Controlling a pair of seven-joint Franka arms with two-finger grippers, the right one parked.
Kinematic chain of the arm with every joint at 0, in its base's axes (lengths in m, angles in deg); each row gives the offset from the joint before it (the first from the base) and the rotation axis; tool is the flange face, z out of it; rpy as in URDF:
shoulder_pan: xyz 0 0 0.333 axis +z
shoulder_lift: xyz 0 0 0 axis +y
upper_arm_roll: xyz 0 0 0.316 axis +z
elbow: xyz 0.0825 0 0 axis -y
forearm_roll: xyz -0.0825 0 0.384 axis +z
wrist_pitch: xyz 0 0 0 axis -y
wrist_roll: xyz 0.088 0 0 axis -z
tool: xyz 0 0 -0.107 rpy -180 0 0
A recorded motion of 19 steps. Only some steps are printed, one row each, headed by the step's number.
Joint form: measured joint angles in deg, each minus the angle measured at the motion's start. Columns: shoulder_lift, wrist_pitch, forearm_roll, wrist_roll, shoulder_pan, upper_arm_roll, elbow.
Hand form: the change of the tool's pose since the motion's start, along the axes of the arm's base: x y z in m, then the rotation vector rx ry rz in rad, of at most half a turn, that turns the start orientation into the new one. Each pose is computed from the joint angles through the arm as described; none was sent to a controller.
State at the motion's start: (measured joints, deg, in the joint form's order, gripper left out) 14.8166 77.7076 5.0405 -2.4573 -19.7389 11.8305 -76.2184
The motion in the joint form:
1: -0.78 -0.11 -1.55 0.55 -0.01 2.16 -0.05
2: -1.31 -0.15 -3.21 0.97 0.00 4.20 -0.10
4: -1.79 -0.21 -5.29 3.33 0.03 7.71 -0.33
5: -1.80 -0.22 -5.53 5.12 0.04 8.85 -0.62
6: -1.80 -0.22 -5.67 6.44 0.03 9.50 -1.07
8: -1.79 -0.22 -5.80 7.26 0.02 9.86 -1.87
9: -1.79 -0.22 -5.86 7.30 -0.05 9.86 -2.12
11: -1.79 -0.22 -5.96 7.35 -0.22 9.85 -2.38
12: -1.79 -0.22 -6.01 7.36 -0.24 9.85 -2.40
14: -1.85 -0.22 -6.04 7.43 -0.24 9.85 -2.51
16: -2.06 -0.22 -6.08 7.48 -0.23 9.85 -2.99
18: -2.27 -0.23 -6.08 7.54 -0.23 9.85 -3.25
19: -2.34 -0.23 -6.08 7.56 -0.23 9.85 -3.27
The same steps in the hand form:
1: -0.0017 0.0175 0.0083 -0.0242 -0.0084 0.0275
2: -0.0028 0.0335 0.0141 -0.0495 -0.0148 0.0551
4: -0.0040 0.0624 0.0189 -0.0831 -0.0167 0.0750
5: -0.0042 0.0726 0.0175 -0.0892 -0.0103 0.0646
6: -0.0045 0.0784 0.0145 -0.0939 -0.0012 0.0540
8: -0.0051 0.0819 0.0084 -0.0977 0.0137 0.0479
9: -0.0053 0.0812 0.0065 -0.0989 0.0182 0.0465
11: -0.0056 0.0793 0.0044 -0.1009 0.0229 0.0432
12: -0.0056 0.0790 0.0043 -0.1018 0.0233 0.0427
14: -0.0059 0.0790 0.0040 -0.1029 0.0244 0.0417
16: -0.0071 0.0797 0.0023 -0.1052 0.0294 0.0420
18: -0.0082 0.0801 0.0023 -0.1067 0.0307 0.0414
19: -0.0085 0.0802 0.0029 -0.1073 0.0300 0.0410

